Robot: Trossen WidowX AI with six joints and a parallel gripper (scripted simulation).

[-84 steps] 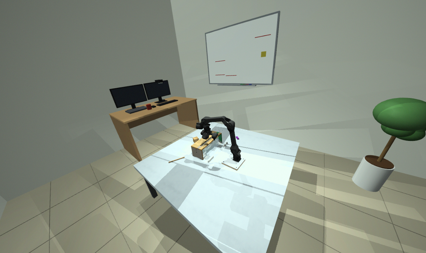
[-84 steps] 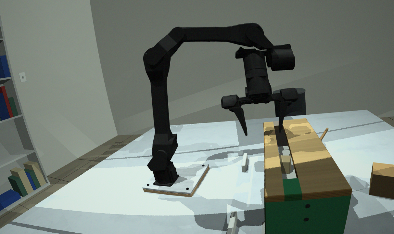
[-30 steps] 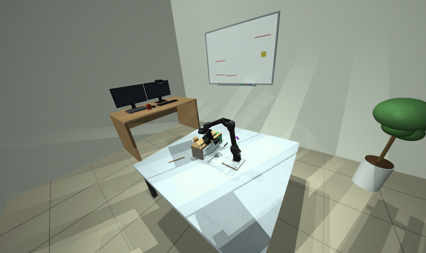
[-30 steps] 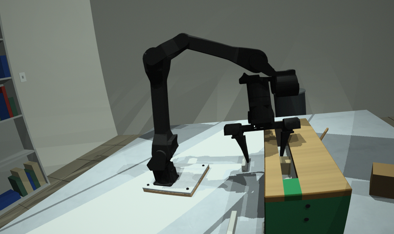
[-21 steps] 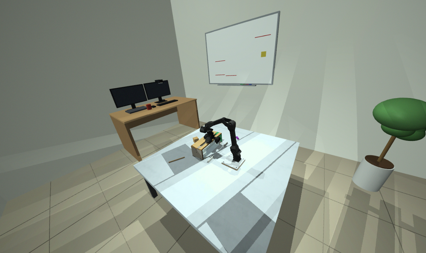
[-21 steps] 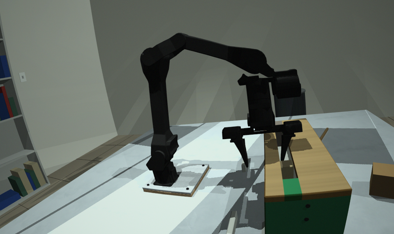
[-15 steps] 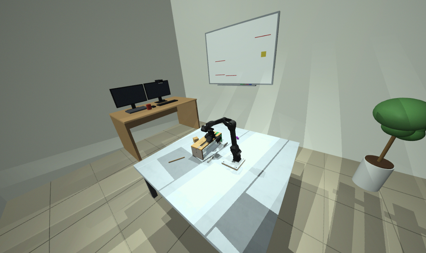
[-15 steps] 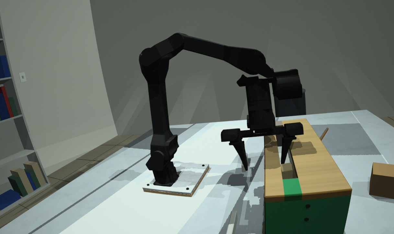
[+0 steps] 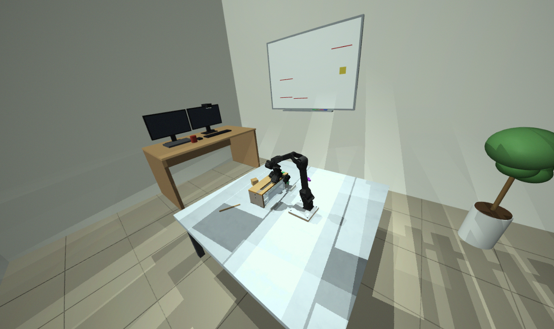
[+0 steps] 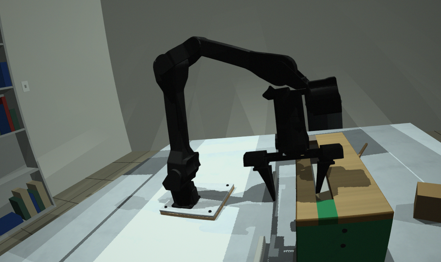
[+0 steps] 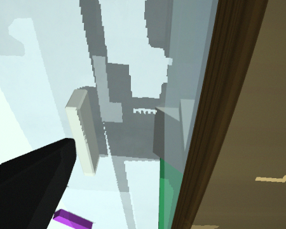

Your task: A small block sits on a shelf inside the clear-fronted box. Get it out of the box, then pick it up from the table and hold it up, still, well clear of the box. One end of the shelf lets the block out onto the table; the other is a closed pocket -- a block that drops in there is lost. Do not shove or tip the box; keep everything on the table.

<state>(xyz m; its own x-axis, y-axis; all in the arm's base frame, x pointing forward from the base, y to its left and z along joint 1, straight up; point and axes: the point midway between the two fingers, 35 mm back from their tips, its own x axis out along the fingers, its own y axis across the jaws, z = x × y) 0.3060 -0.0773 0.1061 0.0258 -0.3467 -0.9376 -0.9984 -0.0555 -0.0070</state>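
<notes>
My gripper tip is 6 cm short of the small pale block and 2 cm to the left of it. Round my gripper tip: brown cube 30 cm ahead, 5 cm to the left, 6 cm below; then box 3 cm ahead, 8 cm to the left, 3 cm below; then purple piece 11 cm behind, 29 cm to the right, 8 cm below.
</notes>
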